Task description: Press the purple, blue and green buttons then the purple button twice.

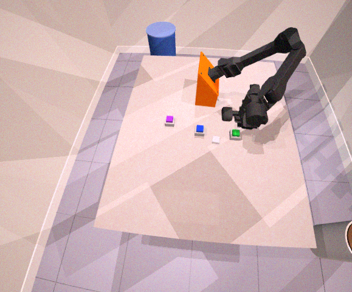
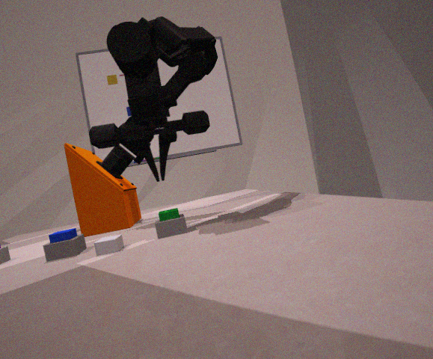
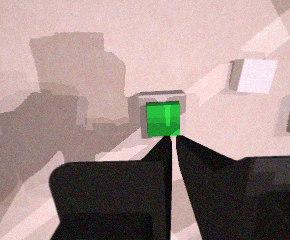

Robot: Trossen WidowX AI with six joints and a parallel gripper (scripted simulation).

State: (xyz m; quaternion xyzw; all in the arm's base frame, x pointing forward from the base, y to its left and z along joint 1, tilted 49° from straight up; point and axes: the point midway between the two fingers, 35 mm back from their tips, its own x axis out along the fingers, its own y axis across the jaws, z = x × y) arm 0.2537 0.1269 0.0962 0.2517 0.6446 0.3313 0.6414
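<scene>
The green button lies 6 cm below my gripper tip. The rest, counted from my gripper tip: blue button (17 cm to the right, 6 cm below); then purple button (2 cm behind, 33 cm to the right, 6 cm below); then small white block (4 cm ahead, 9 cm to the right, 8 cm below).
</scene>
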